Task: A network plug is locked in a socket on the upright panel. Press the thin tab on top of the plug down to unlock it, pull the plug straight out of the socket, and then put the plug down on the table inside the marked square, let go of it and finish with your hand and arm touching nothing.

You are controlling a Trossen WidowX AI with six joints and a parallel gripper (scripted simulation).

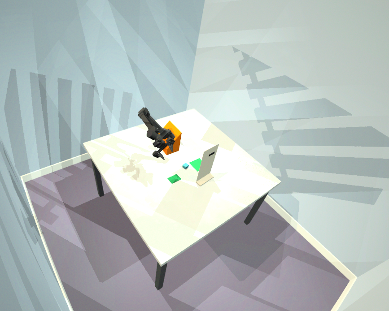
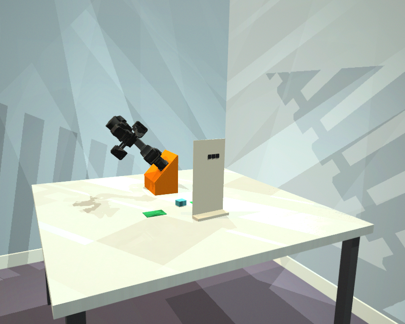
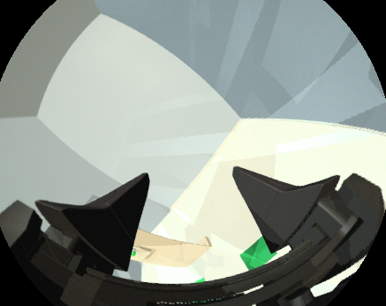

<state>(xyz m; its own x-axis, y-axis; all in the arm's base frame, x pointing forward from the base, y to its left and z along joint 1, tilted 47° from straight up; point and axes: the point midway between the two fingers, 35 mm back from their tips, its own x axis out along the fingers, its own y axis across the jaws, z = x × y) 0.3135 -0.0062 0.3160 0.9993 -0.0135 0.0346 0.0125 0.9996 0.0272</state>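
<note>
Right now the network plug is 5 cm ahead of my gripper tip, 33 cm to the left of it and 6 cm below it. The rest, counted from my gripper tip: upright panel (7 cm ahead, 34 cm to the left, 17 cm below); then green marked square (9 cm behind, 38 cm to the left, 33 cm below).
</note>
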